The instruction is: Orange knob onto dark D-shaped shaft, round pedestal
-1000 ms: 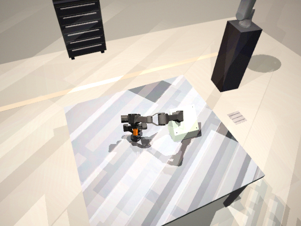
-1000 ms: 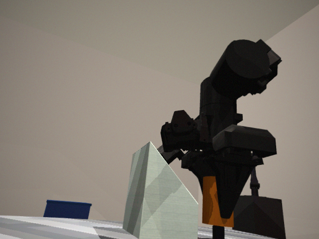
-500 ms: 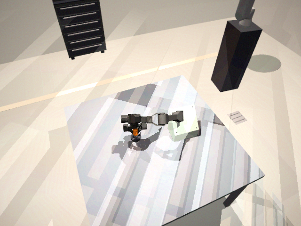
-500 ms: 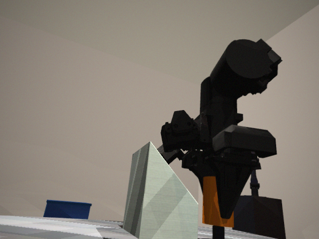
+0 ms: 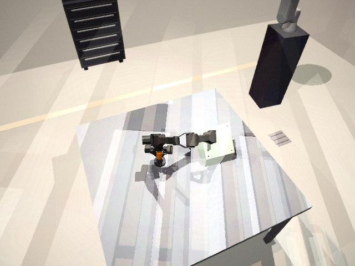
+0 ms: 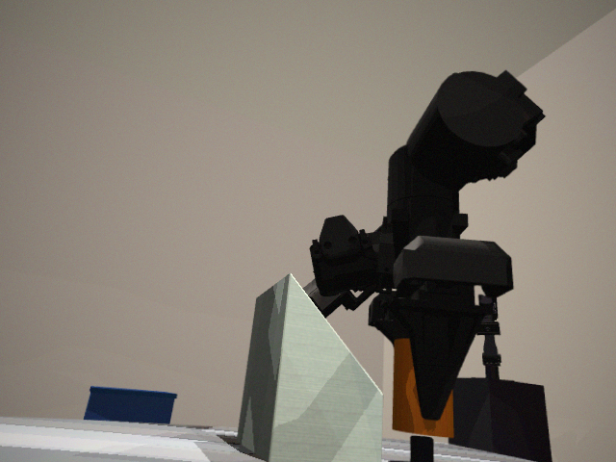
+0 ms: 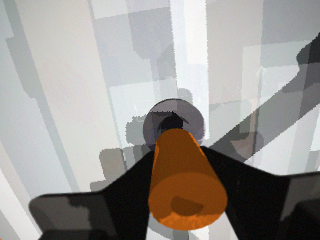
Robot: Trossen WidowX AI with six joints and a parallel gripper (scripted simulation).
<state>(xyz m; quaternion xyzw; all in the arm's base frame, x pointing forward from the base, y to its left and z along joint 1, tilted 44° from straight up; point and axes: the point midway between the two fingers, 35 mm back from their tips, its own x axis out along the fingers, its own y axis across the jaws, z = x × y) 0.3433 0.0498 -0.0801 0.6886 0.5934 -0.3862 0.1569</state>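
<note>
Right now my gripper tip is 2 cm below the orange knob. The rest, counted from my gripper tip: dark pedestal: 4 cm below.
</note>
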